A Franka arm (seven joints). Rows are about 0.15 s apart.
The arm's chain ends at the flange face. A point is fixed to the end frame.
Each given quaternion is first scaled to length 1.
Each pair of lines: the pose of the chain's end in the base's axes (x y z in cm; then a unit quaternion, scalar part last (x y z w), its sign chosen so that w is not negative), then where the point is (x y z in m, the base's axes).
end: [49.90 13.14 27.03 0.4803 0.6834 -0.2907 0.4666]
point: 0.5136 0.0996 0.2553
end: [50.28 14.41 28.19 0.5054 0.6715 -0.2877 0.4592]
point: 0.5161 0.1121 0.2663
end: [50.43 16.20 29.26 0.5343 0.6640 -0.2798 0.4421]
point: 0.5162 0.1302 0.2755
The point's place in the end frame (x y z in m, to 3 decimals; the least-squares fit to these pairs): 0.000 0.001 0.038
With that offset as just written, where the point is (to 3 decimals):
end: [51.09 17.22 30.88 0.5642 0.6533 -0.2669 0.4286]
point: 0.522 0.141 0.290
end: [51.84 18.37 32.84 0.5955 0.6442 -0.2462 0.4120]
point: 0.528 0.153 0.308
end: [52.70 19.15 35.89 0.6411 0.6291 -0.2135 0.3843]
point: 0.536 0.163 0.336
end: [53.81 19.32 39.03 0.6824 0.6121 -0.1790 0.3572]
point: 0.546 0.166 0.365
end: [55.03 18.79 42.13 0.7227 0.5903 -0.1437 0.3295]
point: 0.558 0.163 0.393
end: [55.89 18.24 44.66 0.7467 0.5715 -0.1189 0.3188]
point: 0.567 0.159 0.418
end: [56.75 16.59 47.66 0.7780 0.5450 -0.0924 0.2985]
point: 0.575 0.144 0.446
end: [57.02 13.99 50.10 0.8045 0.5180 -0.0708 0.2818]
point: 0.578 0.120 0.470
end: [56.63 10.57 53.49 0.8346 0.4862 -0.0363 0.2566]
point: 0.574 0.088 0.502
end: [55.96 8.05 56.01 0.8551 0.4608 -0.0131 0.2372]
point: 0.568 0.064 0.527
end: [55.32 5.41 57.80 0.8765 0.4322 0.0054 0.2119]
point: 0.561 0.040 0.544
